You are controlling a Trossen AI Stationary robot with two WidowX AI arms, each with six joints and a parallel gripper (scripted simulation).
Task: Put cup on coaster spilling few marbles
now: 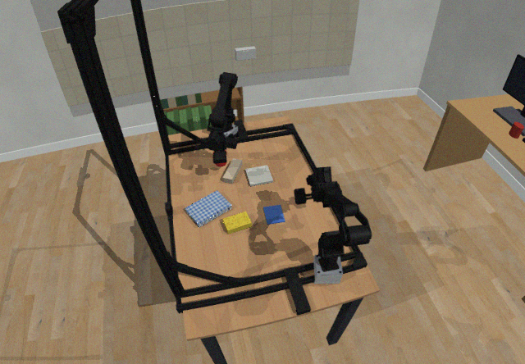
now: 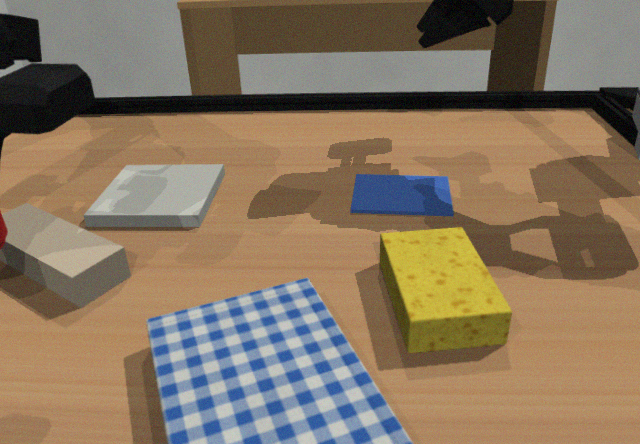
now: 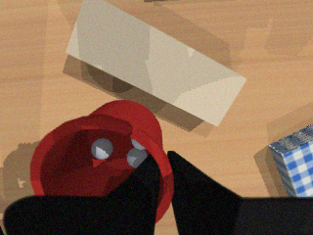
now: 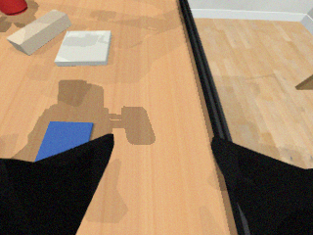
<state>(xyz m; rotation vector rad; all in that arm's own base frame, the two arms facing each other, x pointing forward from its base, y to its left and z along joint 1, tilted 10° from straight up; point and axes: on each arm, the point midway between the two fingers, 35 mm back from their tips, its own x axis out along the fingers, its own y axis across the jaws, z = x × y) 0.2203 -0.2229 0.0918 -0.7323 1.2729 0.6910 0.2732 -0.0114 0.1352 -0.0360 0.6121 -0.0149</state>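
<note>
Now: the red cup 1 cm ahead of my left hand, 3 cm to the left of it and 4 cm below it. From my left hand the other things lie so: beige block 5 cm ahead, 1 cm to the right, 11 cm below; blue flat coaster 10 cm ahead, 35 cm to the right, 12 cm below; grey-white slab 16 cm ahead, 10 cm to the right, 12 cm below.
</note>
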